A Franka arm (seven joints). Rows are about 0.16 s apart.
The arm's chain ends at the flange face. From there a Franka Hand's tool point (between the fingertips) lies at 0.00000 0.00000 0.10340 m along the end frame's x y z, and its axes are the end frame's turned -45 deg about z.
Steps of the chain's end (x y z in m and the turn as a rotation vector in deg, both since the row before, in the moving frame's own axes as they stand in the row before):
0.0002, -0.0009, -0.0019, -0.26, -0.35, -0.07
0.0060, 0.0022, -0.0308, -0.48, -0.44, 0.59
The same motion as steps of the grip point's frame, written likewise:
0.0000, -0.0006, -0.0019, 0.06, -0.43, -0.07
0.0015, 0.0058, -0.0308, -0.03, -0.65, 0.59

